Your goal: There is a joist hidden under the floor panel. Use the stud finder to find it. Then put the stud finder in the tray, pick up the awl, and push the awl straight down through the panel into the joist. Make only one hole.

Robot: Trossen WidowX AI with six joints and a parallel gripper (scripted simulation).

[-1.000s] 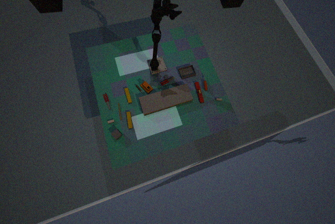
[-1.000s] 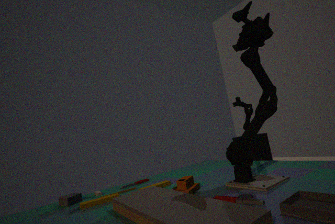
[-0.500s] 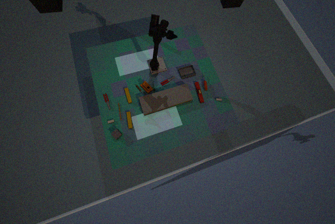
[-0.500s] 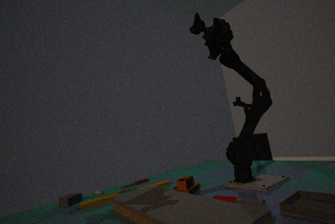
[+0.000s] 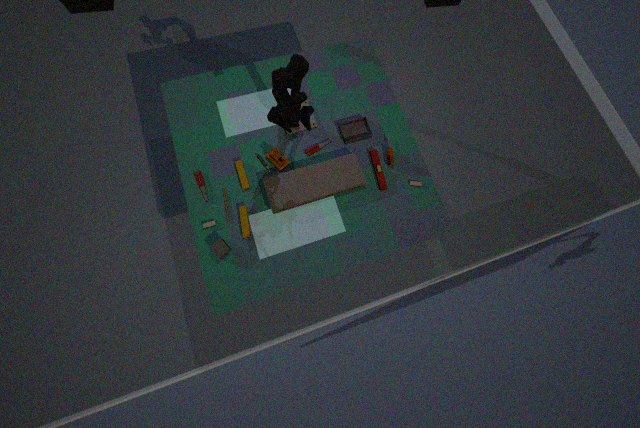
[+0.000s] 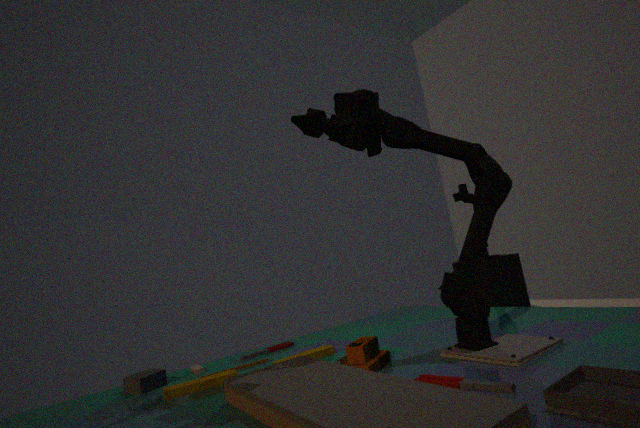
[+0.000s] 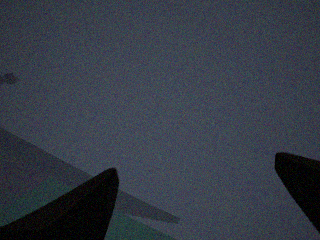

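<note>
Now: gripper tip 470 mm above the stud finder, 90 mm to the left of it and 90 mm past it. Round my gripper tip: pencil (510 mm below, 390 mm to the right, 110 mm ahead); grey tray (500 mm below, 360 mm to the left, 210 mm behind); brown-handled awl (510 mm below, 160 mm to the right, 70 mm behind).
</note>
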